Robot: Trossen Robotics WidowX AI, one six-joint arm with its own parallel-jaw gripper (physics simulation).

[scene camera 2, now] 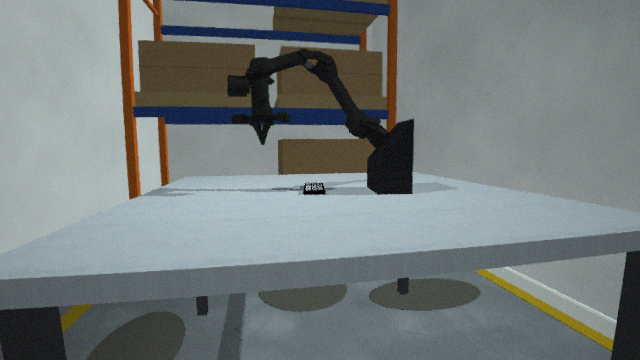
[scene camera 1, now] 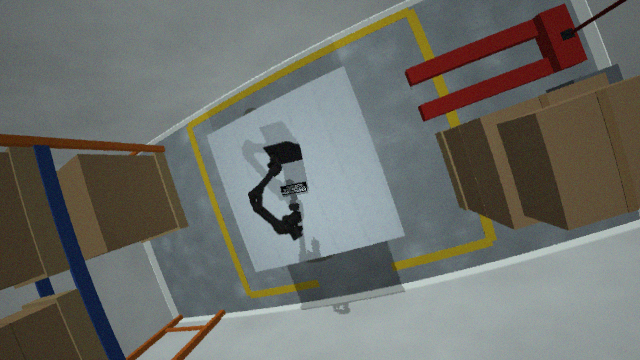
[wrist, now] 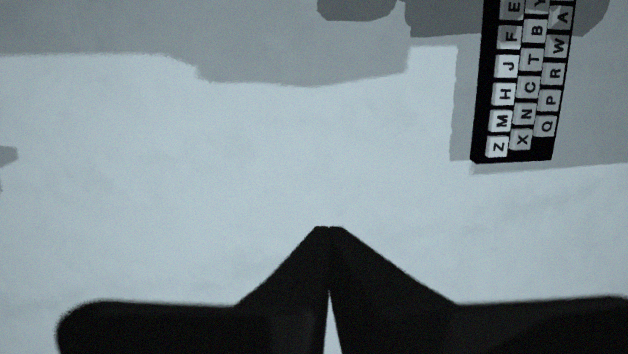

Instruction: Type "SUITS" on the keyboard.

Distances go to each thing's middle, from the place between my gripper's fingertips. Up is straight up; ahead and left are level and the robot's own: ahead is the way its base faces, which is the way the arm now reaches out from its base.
Right now my hand is 180 mm past the black keyboard [wrist: 535, 97], 40 mm to the left of it and 160 mm above it.
